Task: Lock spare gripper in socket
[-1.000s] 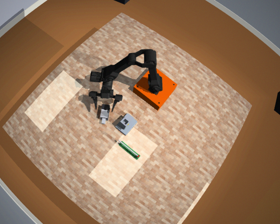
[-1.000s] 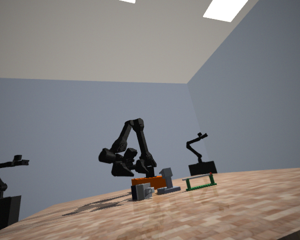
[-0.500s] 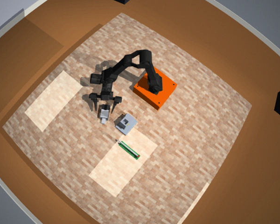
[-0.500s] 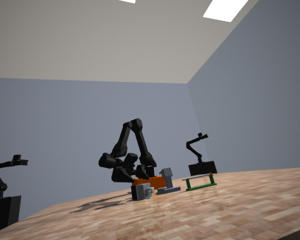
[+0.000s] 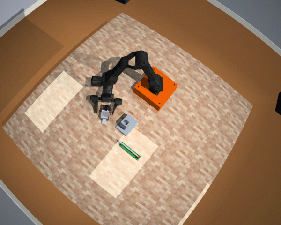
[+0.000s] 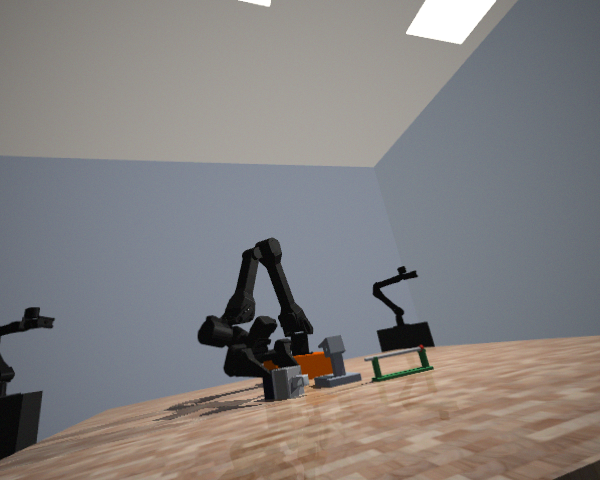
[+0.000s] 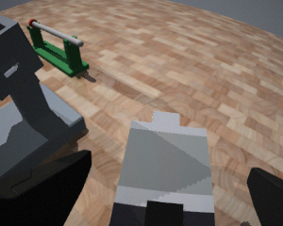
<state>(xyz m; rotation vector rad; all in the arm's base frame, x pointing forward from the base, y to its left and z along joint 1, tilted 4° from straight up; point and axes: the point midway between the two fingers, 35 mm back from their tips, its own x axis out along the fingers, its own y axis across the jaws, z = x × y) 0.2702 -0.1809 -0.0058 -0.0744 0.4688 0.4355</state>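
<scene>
Right now my gripper tip is 2 cm above the spare gripper. From my gripper tip the other things lie so: green rack (24 cm to the left, 9 cm ahead, 3 cm below); then grey mount (14 cm to the left, 2 cm behind).
</scene>
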